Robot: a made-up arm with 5 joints.
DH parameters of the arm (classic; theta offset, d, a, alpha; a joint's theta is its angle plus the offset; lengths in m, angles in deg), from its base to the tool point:
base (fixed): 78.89 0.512 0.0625 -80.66
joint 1: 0 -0.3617 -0.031 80.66
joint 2: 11.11 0.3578 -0.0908 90
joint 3: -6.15 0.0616 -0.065 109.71
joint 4: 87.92 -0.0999 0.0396 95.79
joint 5: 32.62 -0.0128 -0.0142 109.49
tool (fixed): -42.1 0.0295 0 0
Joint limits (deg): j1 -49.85..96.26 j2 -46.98..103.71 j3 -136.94..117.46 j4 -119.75..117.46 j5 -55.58..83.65
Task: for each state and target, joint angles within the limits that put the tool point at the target. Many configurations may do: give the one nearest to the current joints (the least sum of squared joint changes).
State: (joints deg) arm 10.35 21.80 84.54 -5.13 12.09
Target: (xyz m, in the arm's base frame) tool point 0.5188 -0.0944 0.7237
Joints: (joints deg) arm 22.57 -3.02 117.46 12.42 6.01
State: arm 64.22 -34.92 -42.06 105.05 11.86
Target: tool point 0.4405 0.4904 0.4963
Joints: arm 92.54 -37.20 -61.54 117.46 9.59
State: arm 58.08 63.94 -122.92 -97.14 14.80
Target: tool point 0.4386 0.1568 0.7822
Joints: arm 13.92 47.48 -91.57 -87.14 8.10
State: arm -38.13 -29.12 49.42 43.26 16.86
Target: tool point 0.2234 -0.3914 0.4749
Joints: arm -41.20 -42.51 76.76 48.06 19.79
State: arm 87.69 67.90 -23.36 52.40 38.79
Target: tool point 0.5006 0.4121 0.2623
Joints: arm 88.20 103.60 22.34 35.87 53.53
